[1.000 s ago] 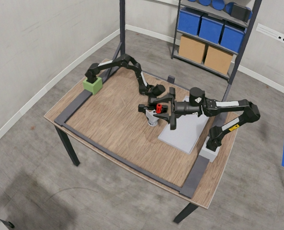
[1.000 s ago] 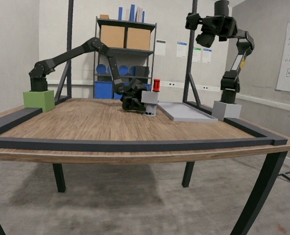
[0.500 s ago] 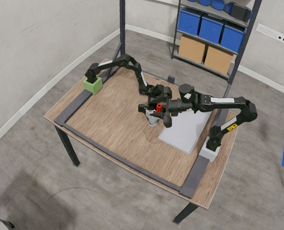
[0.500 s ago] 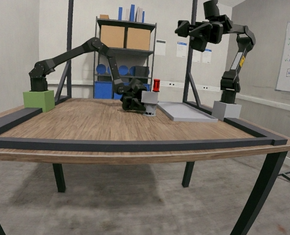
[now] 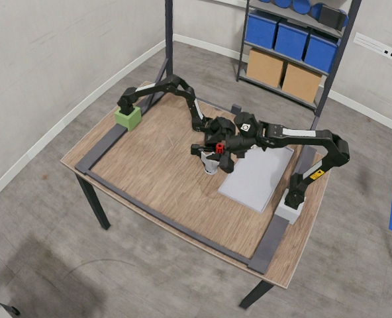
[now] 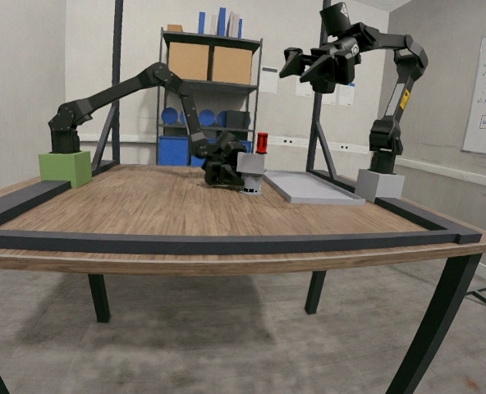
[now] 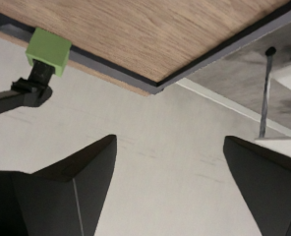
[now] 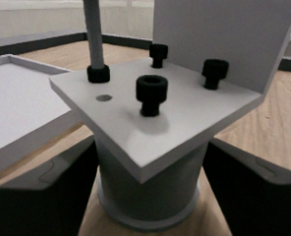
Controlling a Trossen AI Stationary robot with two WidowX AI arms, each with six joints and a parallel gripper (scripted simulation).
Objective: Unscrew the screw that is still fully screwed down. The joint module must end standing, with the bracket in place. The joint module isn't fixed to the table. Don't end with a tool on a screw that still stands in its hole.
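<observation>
Right now my left hand is 18 cm above the red screwdriver, 13 cm past it and 5 cm to the left of it. The rest, counted from my left hand: grey joint module (27 cm below, 12 cm behind, 7 cm to the right); dark frame rail (29 cm below, 22 cm ahead, 11 cm to the right); grey bracket (23 cm below, 12 cm behind, 7 cm to the right).
The grey joint module lies 2 cm to the left of my right hand and 2 cm ahead of it. Also, from my right hand: grey bracket 4 cm above, 2 cm to the left, 2 cm ahead; then red screwdriver 9 cm above, 4 cm to the left, 1 cm ahead; then shallow grey tray 21 cm to the left, 10 cm behind, 3 cm below.
</observation>
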